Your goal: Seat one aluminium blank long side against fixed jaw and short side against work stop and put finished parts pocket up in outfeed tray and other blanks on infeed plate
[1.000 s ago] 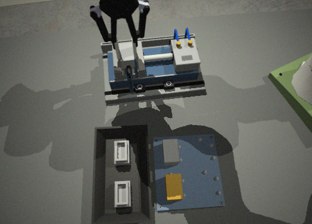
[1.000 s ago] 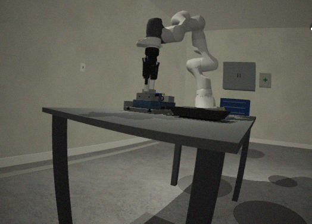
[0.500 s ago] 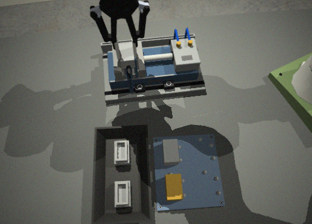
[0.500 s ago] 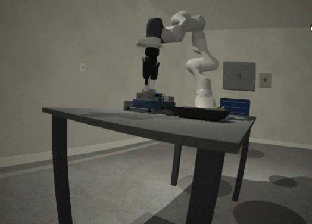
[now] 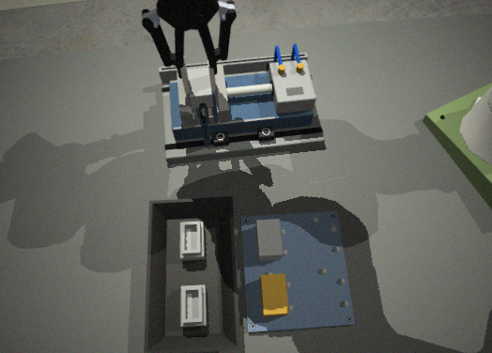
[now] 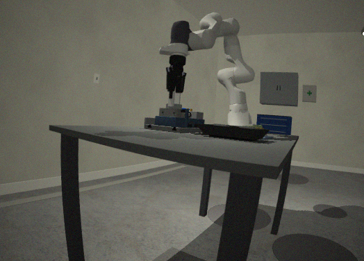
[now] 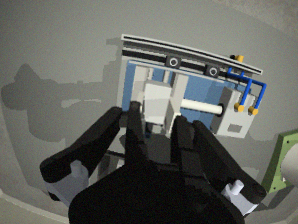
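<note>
My gripper is now 6 cm above the fixed jaw and 3 cm short of it. Round my hand: work stop (5 cm to the left, 5 cm below); moving jaw (6 cm below, 4 cm behind); vise (10 cm below, 7 cm behind).
</note>
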